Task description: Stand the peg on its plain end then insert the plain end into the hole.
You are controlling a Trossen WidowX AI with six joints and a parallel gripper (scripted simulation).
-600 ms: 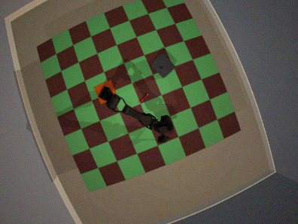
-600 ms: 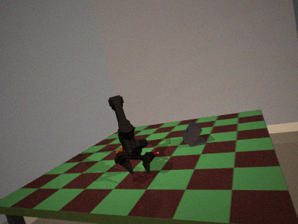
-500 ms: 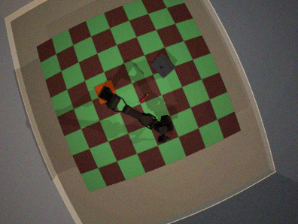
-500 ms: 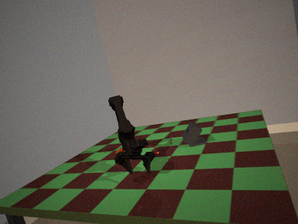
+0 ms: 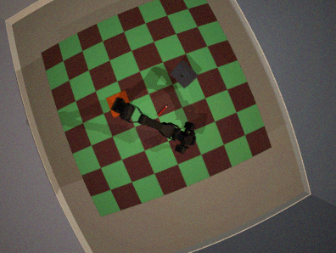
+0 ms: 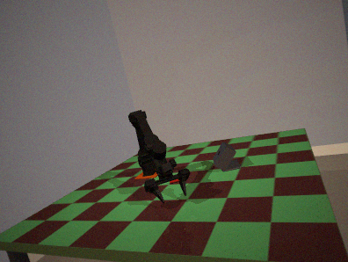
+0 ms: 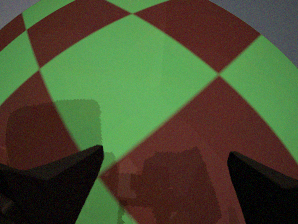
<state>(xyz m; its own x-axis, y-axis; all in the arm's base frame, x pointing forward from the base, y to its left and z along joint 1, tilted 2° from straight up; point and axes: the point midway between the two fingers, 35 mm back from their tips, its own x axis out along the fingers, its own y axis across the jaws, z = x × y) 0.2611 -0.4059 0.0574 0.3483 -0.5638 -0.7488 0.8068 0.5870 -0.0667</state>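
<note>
My gripper tip is now 26 cm to the right of the red peg, 4 cm past it and 2 cm above it. Round my gripper tip: grey sloped panel: 38 cm to the left, 17 cm ahead, 3 cm above.
</note>
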